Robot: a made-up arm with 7 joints.
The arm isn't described. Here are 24 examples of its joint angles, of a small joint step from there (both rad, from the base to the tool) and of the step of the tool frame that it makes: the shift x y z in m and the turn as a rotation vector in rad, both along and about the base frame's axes.
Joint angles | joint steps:
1: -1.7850 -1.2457 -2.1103 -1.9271 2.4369 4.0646 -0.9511 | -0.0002 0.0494 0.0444 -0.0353 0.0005 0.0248 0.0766
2: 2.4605 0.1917 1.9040 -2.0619 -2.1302 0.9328 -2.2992 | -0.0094 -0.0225 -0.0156 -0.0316 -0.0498 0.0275 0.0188
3: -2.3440 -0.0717 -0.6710 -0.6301 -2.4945 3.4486 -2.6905 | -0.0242 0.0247 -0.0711 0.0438 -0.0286 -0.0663 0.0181
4: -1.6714 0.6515 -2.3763 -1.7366 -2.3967 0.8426 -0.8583 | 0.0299 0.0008 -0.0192 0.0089 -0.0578 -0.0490 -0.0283
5: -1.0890 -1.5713 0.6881 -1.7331 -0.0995 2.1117 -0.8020 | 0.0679 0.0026 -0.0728 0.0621 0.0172 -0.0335 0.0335
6: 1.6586 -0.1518 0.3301 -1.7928 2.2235 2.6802 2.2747 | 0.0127 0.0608 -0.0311 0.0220 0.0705 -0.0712 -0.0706
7: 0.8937 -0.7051 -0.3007 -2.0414 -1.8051 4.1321 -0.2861 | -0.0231 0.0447 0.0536 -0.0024 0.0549 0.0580 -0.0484
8: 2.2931 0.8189 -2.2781 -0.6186 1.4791 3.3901 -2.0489 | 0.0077 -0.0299 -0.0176 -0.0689 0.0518 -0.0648 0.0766
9: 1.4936 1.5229 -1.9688 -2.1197 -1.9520 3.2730 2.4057 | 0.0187 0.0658 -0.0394 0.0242 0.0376 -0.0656 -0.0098
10: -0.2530 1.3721 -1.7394 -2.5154 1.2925 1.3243 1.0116 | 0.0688 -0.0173 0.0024 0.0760 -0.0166 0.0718 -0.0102
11: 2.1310 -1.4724 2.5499 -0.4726 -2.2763 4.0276 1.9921 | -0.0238 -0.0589 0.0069 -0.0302 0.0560 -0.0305 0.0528
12: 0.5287 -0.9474 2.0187 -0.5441 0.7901 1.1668 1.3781 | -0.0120 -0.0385 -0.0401 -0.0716 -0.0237 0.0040 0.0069
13: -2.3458 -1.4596 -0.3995 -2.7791 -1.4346 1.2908 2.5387 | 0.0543 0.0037 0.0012 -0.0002 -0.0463 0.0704 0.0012
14: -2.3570 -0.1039 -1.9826 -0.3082 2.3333 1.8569 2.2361 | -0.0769 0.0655 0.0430 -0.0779 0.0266 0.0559 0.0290
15: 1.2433 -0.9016 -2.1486 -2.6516 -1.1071 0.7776 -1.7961 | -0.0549 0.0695 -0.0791 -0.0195 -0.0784 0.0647 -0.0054
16: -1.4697 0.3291 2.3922 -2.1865 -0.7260 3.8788 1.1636 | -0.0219 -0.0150 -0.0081 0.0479 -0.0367 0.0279 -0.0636
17: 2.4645 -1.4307 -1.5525 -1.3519 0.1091 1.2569 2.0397 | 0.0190 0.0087 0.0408 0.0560 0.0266 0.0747 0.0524
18: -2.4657 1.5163 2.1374 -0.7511 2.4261 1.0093 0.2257 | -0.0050 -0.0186 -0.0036 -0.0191 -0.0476 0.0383 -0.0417
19: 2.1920 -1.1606 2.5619 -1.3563 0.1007 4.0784 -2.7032 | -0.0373 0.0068 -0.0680 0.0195 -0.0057 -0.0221 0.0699
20: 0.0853 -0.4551 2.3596 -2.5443 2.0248 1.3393 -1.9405 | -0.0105 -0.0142 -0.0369 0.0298 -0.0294 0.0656 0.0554
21: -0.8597 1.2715 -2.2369 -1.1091 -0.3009 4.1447 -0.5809 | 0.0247 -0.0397 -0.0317 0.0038 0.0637 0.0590 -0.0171
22: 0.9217 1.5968 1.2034 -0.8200 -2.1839 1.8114 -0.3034 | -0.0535 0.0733 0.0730 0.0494 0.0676 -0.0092 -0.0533
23: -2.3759 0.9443 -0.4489 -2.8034 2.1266 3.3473 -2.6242 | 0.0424 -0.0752 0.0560 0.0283 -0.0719 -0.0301 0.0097
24: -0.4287 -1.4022 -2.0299 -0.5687 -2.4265 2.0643 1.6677 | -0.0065 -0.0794 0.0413 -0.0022 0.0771 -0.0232 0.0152
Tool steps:
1: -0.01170 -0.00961 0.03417 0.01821 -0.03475 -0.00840
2: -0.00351 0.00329 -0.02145 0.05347 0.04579 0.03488
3: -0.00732 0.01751 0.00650 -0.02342 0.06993 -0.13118
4: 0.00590 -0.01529 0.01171 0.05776 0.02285 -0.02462
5: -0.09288 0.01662 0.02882 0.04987 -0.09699 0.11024
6: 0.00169 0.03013 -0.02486 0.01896 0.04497 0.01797
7: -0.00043 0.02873 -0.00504 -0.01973 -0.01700 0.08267
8: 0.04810 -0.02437 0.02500 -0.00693 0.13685 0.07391
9: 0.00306 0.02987 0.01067 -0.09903 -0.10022 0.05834
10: 0.05632 -0.04571 0.01615 -0.03158 0.06898 0.15540
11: -0.02501 -0.00096 -0.06088 0.07629 -0.03520 -0.11397
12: -0.02482 0.04520 -0.04546 0.05428 -0.05695 -0.10159
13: 0.00203 -0.01788 0.00352 0.02660 0.06317 0.10335
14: -0.05050 0.00077 -0.00204 -0.09088 -0.06258 0.00049
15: -0.04329 -0.03050 -0.01227 -0.05959 0.00010 -0.05584
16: 0.01225 -0.00717 0.01444 0.01537 -0.12411 -0.03453
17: 0.01454 -0.01405 0.03512 0.01718 0.01505 -0.10451
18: 0.01351 0.00055 0.02181 0.03819 0.04879 0.02154
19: -0.04718 -0.02056 0.02862 -0.01637 -0.01541 -0.05409
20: 0.00777 0.02852 0.00878 0.02035 -0.08368 -0.03135
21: 0.00872 0.02999 0.03390 -0.04780 -0.00114 0.09949
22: 0.06525 -0.01411 -0.02565 -0.04968 0.14717 -0.09017
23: -0.02589 -0.03840 -0.00757 -0.14428 0.02095 0.13122
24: -0.00156 0.00286 -0.05874 -0.15123 -0.05678 -0.03527
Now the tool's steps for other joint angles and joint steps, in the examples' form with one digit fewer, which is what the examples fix.
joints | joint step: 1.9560 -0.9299 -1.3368 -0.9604 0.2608 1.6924 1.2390 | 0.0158 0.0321 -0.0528 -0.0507 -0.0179 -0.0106 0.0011
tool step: 0.0213 0.0421 -0.0117 -0.0873 0.0538 0.0233
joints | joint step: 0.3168 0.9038 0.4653 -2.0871 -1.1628 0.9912 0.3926 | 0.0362 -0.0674 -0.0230 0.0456 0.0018 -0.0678 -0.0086
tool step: 0.0360 0.0165 0.0422 -0.0367 -0.1060 -0.0033
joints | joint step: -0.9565 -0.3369 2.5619 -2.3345 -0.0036 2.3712 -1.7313 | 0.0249 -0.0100 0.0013 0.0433 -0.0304 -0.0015 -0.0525
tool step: -0.0224 0.0151 0.0125 0.0181 -0.0071 0.1095
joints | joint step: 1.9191 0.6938 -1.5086 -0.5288 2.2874 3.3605 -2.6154 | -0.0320 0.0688 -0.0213 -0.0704 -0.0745 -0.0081 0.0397
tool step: 0.0332 0.0332 -0.0377 -0.0897 -0.0213 -0.1084
